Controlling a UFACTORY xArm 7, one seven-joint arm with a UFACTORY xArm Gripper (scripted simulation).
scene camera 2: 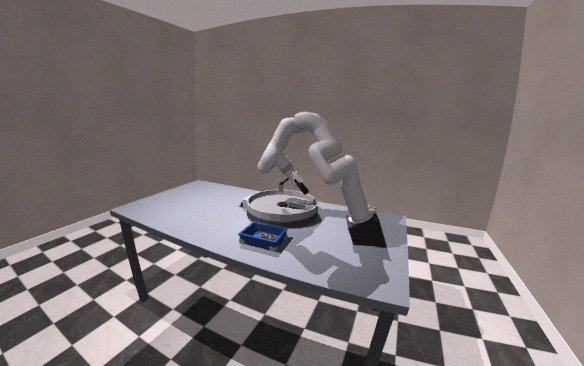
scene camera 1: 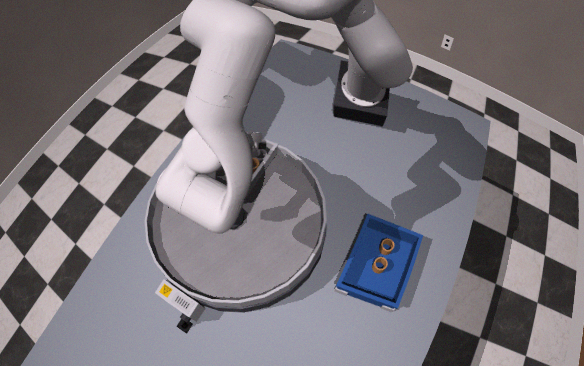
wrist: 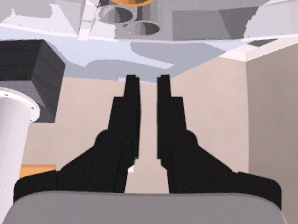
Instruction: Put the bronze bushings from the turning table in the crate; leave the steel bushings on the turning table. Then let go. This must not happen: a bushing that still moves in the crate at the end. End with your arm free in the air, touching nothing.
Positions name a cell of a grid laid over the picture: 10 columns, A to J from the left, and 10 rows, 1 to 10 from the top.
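Observation:
I see my gripper (wrist: E5), and I see a turning table (scene camera 1: E7) as well. Scene camera 2 shows me the turning table (scene camera 2: E6) too. There is also a blue crate (scene camera 1: G8), and I find the blue crate (scene camera 2: E7) in scene camera 2 as well.

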